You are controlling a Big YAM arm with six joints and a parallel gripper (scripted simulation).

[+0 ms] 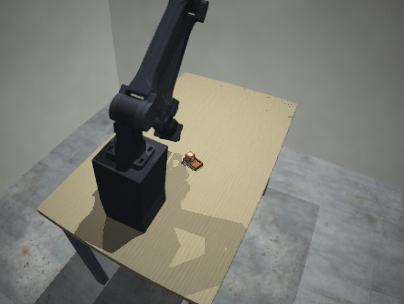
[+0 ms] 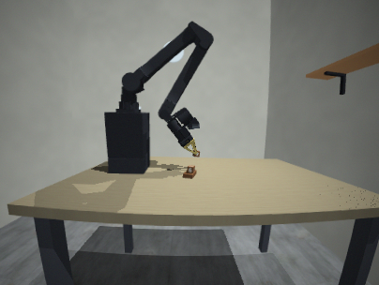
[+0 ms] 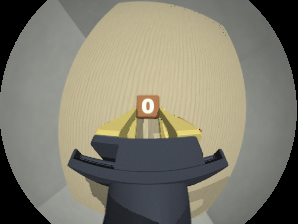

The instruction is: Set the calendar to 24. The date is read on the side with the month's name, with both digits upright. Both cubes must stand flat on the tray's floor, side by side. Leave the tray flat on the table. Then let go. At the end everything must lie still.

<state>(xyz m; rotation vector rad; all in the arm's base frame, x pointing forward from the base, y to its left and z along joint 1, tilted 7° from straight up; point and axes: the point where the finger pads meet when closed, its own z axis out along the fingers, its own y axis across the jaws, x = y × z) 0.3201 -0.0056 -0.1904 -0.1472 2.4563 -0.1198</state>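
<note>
The brown digit cube lies 10 mm ahead of my hand and 10 mm below it. Round my hand: brown tray (40 mm behind, 100 mm to the right, 80 mm below).
</note>
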